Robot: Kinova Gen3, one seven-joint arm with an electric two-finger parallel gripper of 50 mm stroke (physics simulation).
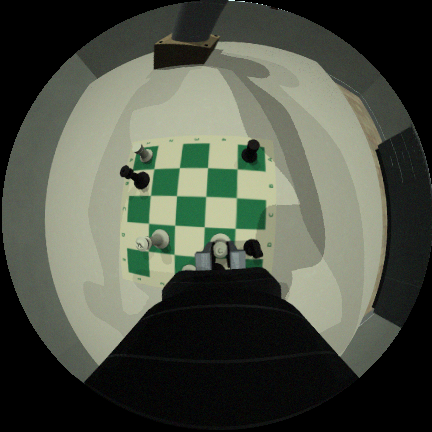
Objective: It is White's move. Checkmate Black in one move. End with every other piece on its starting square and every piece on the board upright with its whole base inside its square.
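Seen in the pictures: gripper, between the fingertips: [220,250]; arm's base, origin of its link: [189,36].
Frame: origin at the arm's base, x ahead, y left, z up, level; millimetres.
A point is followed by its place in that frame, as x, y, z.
Note:
My gripper [220,250] @[469, 29, -55] is shut on a white piece [220,248] @[461, 30, -17] with a rounded head. It is upright over green square D4; I cannot tell whether its base touches the board [191,211] @[421, -3, -69]. A white rook-like piece [145,154] @[336, -64, -58] stands on A1. A tall black piece [141,180] @[373, -69, -60] stands on B1. A black piece [249,154] @[356, 76, -56] stands on A5. A tall white piece [159,239] @[452, -42, -52] stands on D2. A black knight-like piece [253,248] @[467, 64, -34] is at D5, right of the fingers. Part of a white piece [188,268] @[491, -12, -61] shows in row E. A dark piece [217,267] @[492, 24, -62] is mostly hidden between the fingers.
The brown mounting block [178,54] @[60, -28, -37] with the arm's grey column [199,22] @[50, 28, 59] stands beyond the board's A edge. A dark panel [407,220] stands at the far right. The gripper's black body hides part of row E and the table below it.

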